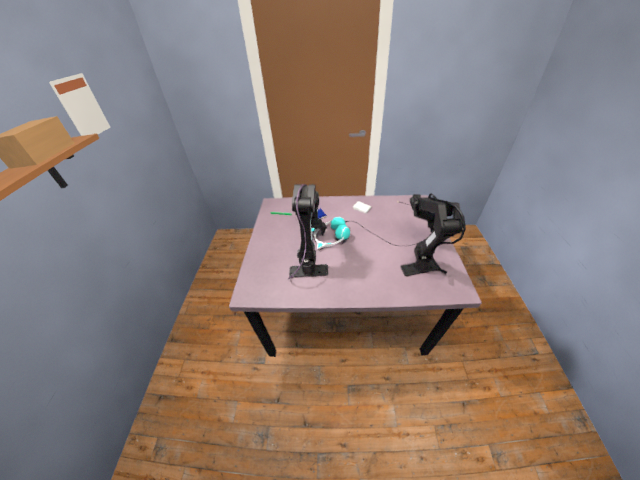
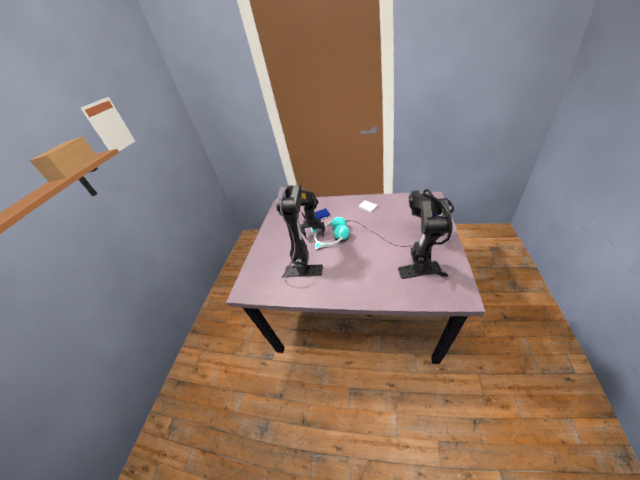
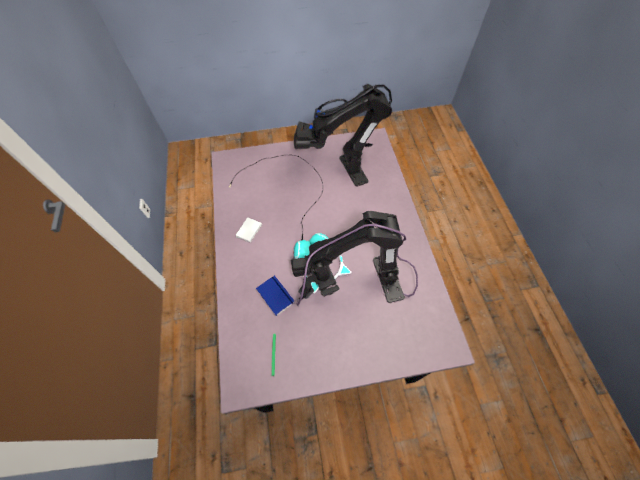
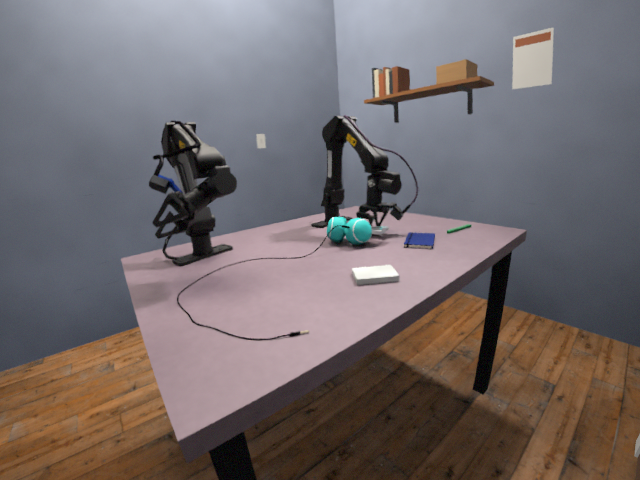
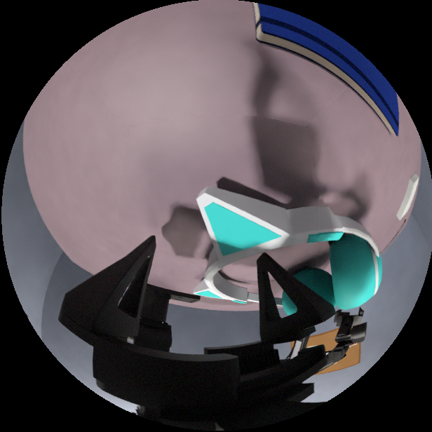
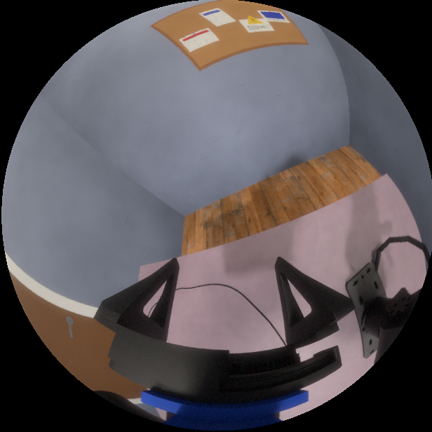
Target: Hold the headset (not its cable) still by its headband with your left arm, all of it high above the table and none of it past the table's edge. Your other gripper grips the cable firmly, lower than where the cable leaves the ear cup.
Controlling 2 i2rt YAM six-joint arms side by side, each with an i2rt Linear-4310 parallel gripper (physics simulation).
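Note:
The teal and white headset lies on the table, its round ear cups (image 1: 341,231) (image 2: 340,231) (image 4: 357,231) (image 5: 355,272) close together. Its white headband (image 5: 311,218) carries two pointed cat ears (image 5: 240,230). The thin black cable (image 1: 379,237) (image 3: 321,180) (image 4: 263,257) (image 6: 240,292) runs from an ear cup across the table in a wide curve. My left gripper (image 2: 313,231) (image 3: 316,289) (image 5: 211,250) is open and points down, low at the cat-ear end of the headband, with nothing held. My right gripper (image 6: 226,263) is open and empty, high above the table and apart from the cable.
A blue notebook (image 3: 273,295) (image 4: 419,240) (image 5: 330,45) lies near the headband. A white box (image 1: 362,207) (image 3: 249,229) (image 4: 375,274) and a green pen (image 1: 281,213) (image 3: 273,355) (image 4: 459,228) lie farther off. The cable's plug (image 4: 303,332) lies near a table edge.

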